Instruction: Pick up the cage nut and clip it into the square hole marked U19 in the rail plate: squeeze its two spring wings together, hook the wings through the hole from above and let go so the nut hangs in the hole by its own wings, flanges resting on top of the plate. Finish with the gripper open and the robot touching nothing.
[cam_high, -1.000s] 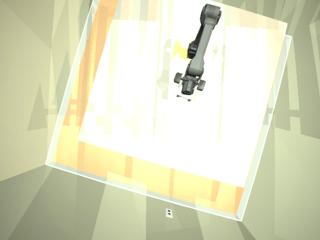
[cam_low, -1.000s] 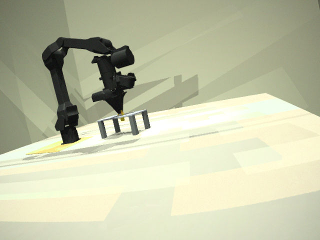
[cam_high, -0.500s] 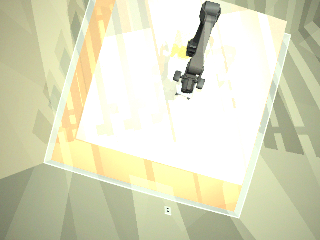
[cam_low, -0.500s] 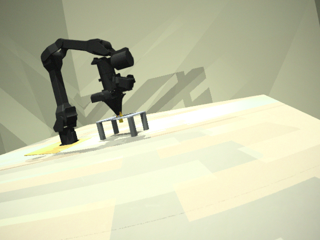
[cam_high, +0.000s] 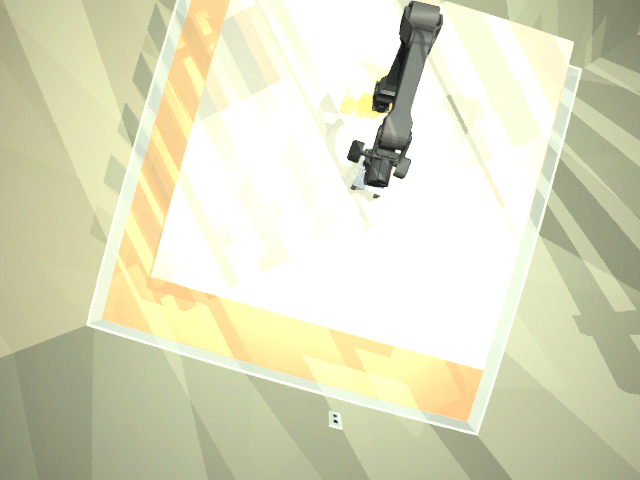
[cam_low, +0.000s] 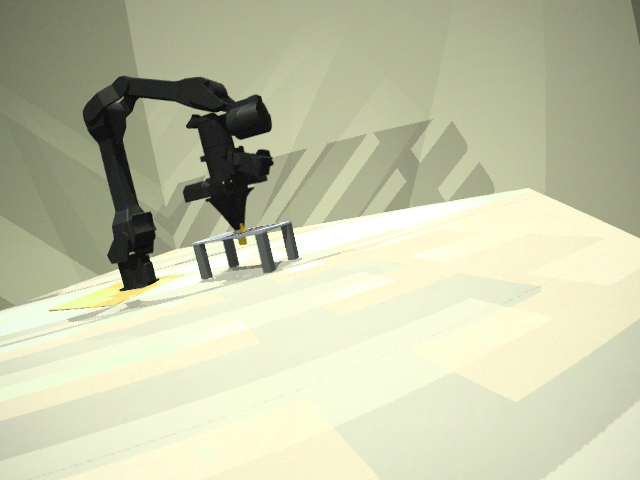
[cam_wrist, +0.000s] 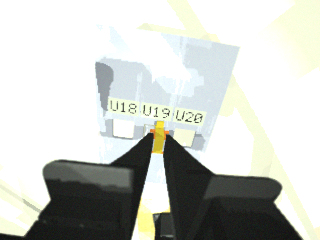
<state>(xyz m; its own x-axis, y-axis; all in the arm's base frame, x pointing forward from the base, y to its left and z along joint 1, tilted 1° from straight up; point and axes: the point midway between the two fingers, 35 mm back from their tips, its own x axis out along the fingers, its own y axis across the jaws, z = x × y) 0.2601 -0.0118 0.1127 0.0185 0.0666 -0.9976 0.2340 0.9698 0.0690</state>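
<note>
The yellow cage nut lies 1 cm below my gripper tip.
</note>
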